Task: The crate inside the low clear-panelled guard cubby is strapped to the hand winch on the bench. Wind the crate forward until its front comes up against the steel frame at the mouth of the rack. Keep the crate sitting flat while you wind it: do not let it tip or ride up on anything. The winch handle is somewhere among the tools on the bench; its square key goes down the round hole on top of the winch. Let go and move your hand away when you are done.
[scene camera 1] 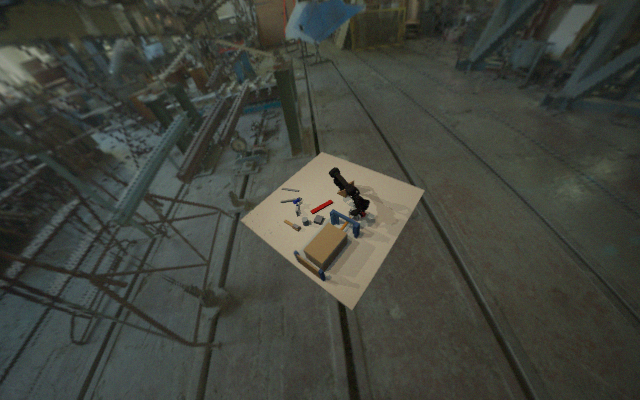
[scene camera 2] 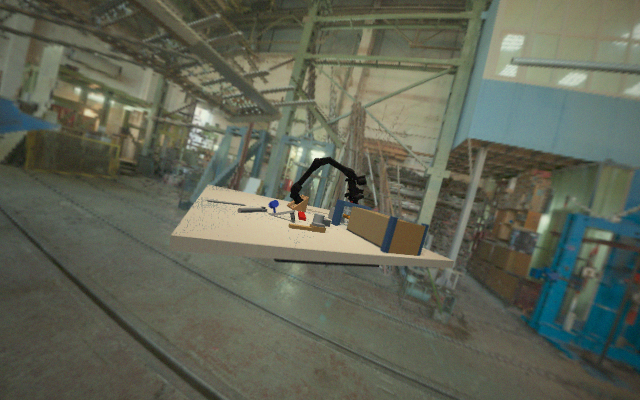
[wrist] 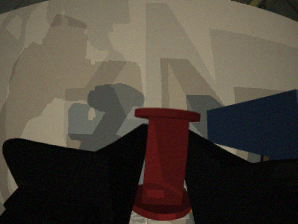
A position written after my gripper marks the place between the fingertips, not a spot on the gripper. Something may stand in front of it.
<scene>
I see my gripper [wrist: 162, 131] and a red knob [wrist: 167, 139].
</scene>
